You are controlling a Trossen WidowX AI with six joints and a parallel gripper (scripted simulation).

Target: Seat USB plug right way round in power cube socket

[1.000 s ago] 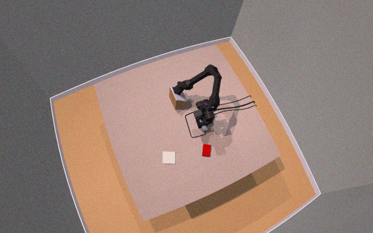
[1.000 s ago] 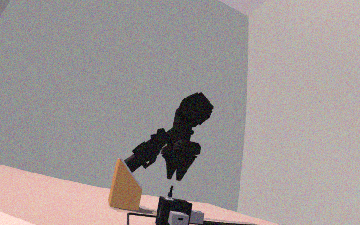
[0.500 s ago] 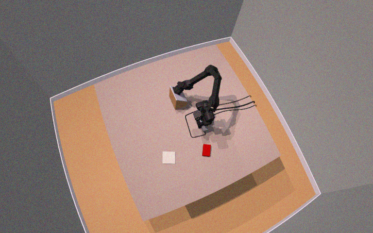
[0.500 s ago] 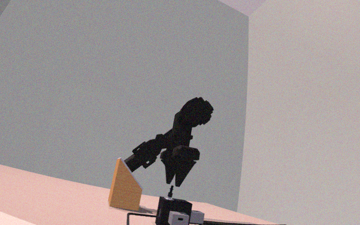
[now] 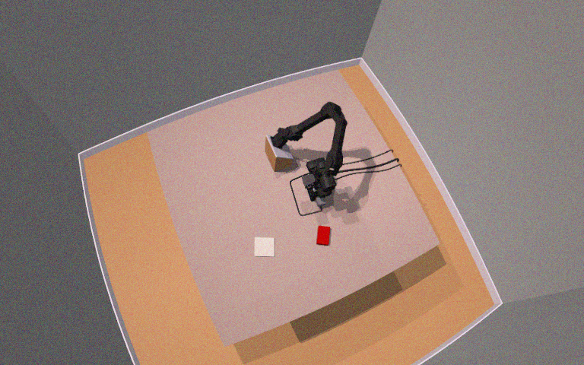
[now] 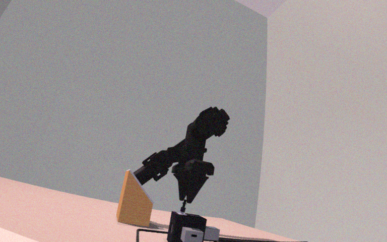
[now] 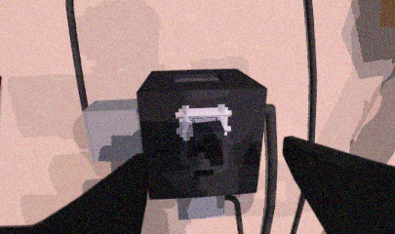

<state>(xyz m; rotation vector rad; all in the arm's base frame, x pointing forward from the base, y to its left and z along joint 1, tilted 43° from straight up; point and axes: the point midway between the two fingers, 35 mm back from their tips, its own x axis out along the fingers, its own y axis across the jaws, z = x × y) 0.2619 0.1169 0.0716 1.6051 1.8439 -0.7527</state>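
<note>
Now: the USB plug 2 cm below my gripper tip. Also, from my gripper tip: red block: 24 cm ahead, 10 cm below, 2 cm to the right; then USB socket: 4 cm below; then white block: 32 cm to the right, 21 cm ahead, 10 cm below.
</note>
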